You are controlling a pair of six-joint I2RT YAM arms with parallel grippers.
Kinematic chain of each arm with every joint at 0, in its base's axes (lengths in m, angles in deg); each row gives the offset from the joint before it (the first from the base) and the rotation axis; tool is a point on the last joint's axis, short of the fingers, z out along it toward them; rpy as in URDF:
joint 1: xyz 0 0 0.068 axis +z
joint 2: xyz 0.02 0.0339 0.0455 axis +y
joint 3: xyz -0.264 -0.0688 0 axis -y
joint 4: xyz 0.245 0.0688 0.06 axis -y
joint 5: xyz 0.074 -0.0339 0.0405 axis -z
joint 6: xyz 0.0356 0 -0.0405 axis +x
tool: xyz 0 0 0 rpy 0 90 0
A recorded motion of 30 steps. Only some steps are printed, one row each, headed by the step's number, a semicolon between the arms.
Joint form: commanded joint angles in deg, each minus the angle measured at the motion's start. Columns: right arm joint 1, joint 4, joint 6, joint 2, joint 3, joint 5; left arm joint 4, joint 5, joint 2, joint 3, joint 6, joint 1.
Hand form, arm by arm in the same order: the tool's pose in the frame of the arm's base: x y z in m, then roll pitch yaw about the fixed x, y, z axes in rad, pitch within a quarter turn. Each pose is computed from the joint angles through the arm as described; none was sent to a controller.
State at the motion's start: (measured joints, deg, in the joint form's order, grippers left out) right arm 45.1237 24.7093 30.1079 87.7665 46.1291 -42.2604; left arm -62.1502 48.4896 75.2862 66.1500 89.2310 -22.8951
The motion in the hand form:
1: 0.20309 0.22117 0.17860 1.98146 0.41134 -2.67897; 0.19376 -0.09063 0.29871 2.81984 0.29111 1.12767
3: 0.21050 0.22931 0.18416 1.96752 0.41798 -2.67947; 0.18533 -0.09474 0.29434 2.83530 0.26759 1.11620
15: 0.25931 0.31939 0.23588 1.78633 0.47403 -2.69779; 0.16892 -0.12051 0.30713 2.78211 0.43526 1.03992
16: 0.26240 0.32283 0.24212 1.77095 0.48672 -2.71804; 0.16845 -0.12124 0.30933 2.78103 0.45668 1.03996
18: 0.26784 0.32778 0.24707 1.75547 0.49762 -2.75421; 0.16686 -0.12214 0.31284 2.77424 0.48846 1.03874
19: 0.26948 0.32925 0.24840 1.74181 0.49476 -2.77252; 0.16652 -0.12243 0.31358 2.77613 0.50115 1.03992
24: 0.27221 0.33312 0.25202 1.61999 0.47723 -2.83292; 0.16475 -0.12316 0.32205 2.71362 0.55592 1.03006
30: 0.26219 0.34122 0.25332 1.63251 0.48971 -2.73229; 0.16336 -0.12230 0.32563 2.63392 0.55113 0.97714
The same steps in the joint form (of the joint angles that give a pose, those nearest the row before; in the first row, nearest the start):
1: -3.42 -21.30 -3.58 1.74 -2.88 -15.19; -4.75 -31.70 -5.10 -0.73 -1.61 0.58
3: -3.24 -21.24 -2.88 3.36 -0.18 -15.68; -4.88 -33.42 -6.28 -2.34 -2.46 -1.63
15: 1.46 -11.95 11.59 18.27 23.92 -18.88; -2.17 -25.74 -8.07 -1.60 -9.81 -8.81
16: 1.50 -10.54 13.07 18.63 25.14 -18.32; -2.25 -24.65 -8.10 -1.22 -10.43 -8.87
18: 1.48 -8.57 15.05 19.59 26.72 -16.93; -2.12 -23.12 -8.44 -0.83 -11.55 -9.08
19: 1.47 -6.85 16.73 19.92 26.91 -16.50; -2.17 -22.47 -8.46 -0.72 -11.91 -9.10
24: 1.53 8.13 28.24 21.49 25.33 -17.39; 0.65 -20.33 -10.01 -0.61 -14.80 -9.20
30: 3.10 5.01 25.54 21.61 26.55 -21.14; 3.40 -20.21 -11.54 -1.37 -14.03 -9.18

